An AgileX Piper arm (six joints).
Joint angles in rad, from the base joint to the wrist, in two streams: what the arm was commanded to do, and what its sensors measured. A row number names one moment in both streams.
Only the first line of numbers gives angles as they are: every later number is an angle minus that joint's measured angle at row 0.
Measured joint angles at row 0:
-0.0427 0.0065 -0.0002 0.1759 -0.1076 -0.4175
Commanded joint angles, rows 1 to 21:
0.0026 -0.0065 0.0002 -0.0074 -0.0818 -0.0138
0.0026 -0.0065 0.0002 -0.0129 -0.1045 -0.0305
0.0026 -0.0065 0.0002 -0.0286 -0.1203 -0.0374
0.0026 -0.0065 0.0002 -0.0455 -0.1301 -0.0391
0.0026 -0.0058 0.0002 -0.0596 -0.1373 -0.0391
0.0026 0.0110 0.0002 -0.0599 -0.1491 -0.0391
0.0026 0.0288 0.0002 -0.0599 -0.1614 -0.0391
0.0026 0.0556 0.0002 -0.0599 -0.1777 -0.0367
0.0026 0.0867 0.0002 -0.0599 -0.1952 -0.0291
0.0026 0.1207 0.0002 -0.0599 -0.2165 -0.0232
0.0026 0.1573 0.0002 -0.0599 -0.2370 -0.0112
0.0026 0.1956 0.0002 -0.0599 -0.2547 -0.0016
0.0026 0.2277 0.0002 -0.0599 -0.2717 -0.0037
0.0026 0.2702 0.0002 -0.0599 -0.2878 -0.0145
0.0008 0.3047 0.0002 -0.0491 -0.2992 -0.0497
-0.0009 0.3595 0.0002 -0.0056 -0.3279 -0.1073
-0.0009 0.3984 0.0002 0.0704 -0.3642 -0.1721
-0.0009 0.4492 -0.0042 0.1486 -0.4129 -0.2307
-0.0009 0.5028 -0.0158 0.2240 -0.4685 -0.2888
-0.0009 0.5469 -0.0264 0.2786 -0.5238 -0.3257
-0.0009 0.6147 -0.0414 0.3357 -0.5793 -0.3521
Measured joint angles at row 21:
0.0000 0.4376 -0.0027 0.0967 -0.3739 -0.1914
